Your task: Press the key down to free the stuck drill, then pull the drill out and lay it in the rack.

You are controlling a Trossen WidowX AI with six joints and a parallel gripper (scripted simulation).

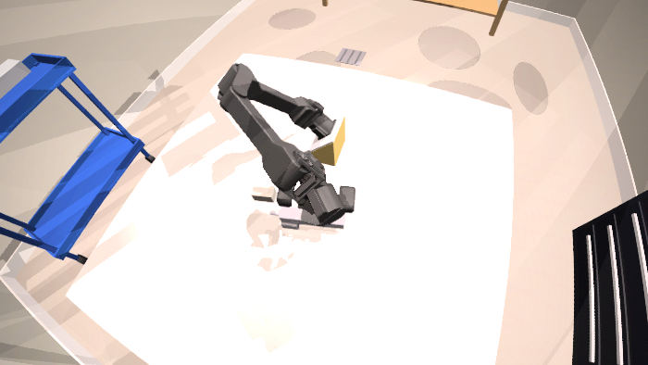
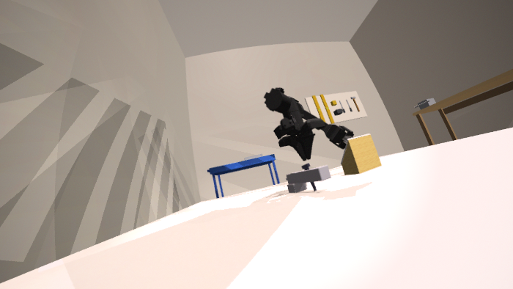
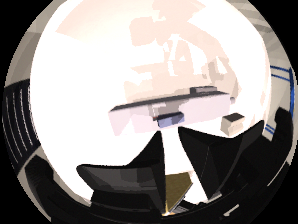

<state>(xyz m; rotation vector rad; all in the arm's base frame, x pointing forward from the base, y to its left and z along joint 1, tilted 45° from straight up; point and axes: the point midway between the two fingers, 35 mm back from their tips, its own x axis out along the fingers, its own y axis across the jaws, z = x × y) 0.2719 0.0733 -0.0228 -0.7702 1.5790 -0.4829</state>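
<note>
Right now the pin is 5 cm below my gripper tip. The rest, counted from my gripper tip: tan rack: 3 cm behind, 20 cm to the right, 8 cm below; then yellow drill: 2 cm ahead, 8 cm to the right, 5 cm below; then grey block: 1 cm ahead, 3 cm to the right, 6 cm below.
</note>
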